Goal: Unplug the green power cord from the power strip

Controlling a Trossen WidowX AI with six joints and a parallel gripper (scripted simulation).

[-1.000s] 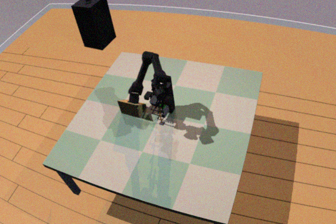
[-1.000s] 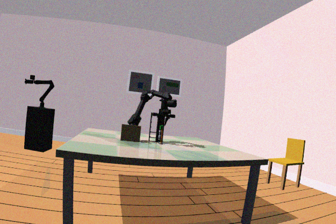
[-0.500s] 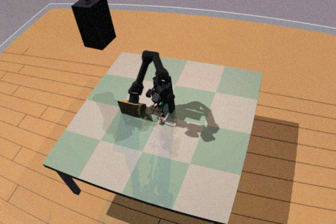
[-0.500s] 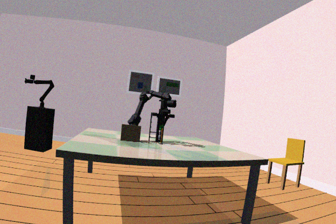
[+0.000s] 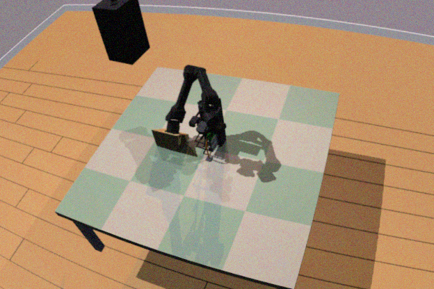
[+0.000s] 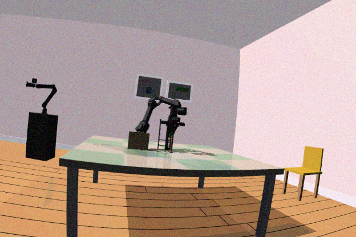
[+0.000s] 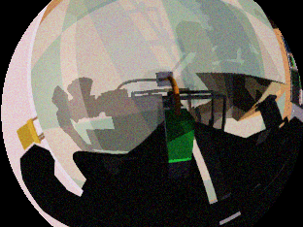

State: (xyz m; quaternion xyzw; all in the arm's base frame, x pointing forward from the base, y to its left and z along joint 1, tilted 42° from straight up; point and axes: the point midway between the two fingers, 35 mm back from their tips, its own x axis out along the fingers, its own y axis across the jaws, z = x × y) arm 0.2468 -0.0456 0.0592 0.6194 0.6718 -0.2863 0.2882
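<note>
Now: the green plug 3 cm to the left of my gripper tip.
</note>
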